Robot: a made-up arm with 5 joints.
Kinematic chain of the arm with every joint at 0, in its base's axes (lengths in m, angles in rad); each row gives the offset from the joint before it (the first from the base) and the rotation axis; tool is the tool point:
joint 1: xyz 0 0 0.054 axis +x
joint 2: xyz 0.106 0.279 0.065 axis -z
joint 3: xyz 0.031 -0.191 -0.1 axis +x
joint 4: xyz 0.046 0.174 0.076 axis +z
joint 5: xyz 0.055 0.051 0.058 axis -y
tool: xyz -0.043 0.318 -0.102
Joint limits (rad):
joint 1: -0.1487..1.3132
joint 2: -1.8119..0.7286
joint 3: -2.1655..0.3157
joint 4: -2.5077..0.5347
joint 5: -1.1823..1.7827
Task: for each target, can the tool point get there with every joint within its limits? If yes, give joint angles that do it. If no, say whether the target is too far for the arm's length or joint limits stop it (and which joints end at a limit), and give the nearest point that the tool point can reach.
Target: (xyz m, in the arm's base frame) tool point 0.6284 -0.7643 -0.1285
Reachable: no: joint limits stop it (at a limit: joint 1, joint 3) | nearest point 0.3592 -0.2540 -0.2272 | short by 0.585 m
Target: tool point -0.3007 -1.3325 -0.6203
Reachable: no: too far | nearest point -0.0052 -0.2949 -0.3856 | short by 1.104 m
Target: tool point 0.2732 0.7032 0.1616
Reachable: yes | joints 0.8285 -0.9211 -1.2965 -0.8523 -0.9071
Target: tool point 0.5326 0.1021 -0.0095
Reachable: yes | joints 0.3658 0.0766 -1.8849 -1.6133 0.8789
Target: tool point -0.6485 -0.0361 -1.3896
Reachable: no: too far | nearest point -0.1508 -0.0144 -0.5231 | short by 0.999 m
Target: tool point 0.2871 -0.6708 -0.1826
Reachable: no: joint limits stop it (at a limit: joint 1, joint 3) | nearest point 0.2138 -0.3072 -0.2358 | short by 0.375 m
